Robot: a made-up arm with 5 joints. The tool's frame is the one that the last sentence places.
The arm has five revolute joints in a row. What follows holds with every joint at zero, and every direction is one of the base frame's.
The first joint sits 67 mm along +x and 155 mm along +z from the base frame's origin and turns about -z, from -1.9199 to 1.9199 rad.
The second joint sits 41 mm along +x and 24 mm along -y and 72 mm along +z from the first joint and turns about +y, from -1.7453 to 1.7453 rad.
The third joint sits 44 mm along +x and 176 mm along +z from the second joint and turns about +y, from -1.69 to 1.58 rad.
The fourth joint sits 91 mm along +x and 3 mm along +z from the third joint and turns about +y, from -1.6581 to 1.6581 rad.
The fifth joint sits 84 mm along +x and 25 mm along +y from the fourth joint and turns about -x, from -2.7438 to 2.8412 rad.
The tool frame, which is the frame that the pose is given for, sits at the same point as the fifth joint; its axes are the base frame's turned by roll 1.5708, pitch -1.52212 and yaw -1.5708 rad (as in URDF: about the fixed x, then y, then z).
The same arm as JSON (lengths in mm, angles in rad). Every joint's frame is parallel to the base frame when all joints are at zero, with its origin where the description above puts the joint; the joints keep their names.
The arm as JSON. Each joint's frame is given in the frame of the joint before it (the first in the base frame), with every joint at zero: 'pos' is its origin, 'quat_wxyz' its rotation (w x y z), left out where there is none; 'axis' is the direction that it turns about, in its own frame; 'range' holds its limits. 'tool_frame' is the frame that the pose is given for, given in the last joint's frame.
{"length_unit": "mm", "angle_unit": "rad", "joints": [
  {"joint": "joint 1", "pos": [67.0, 0.0, 155.0], "axis": [0.0, 0.0, -1.0], "range": [-1.9199, 1.9199]},
  {"joint": "joint 2", "pos": [41.0, -24.0, 72.0], "axis": [0.0, 1.0, 0.0], "range": [-1.7453, 1.7453]},
  {"joint": "joint 3", "pos": [44.0, 0.0, 176.0], "axis": [0.0, 1.0, 0.0], "range": [-1.69, 1.58]},
  {"joint": "joint 4", "pos": [91.0, 0.0, 3.0], "axis": [0.0, 1.0, 0.0], "range": [-1.6581, 1.6581]},
  {"joint": "joint 5", "pos": [84.0, 25.0, 0.0], "axis": [-1.0, 0.0, 0.0], "range": [-2.7438, 2.8412]}
], "tool_frame": {"pos": [0.0, 0.0, 0.0], "quat_wxyz": [0.706897, 0.017208, -0.706897, -0.017208]}}

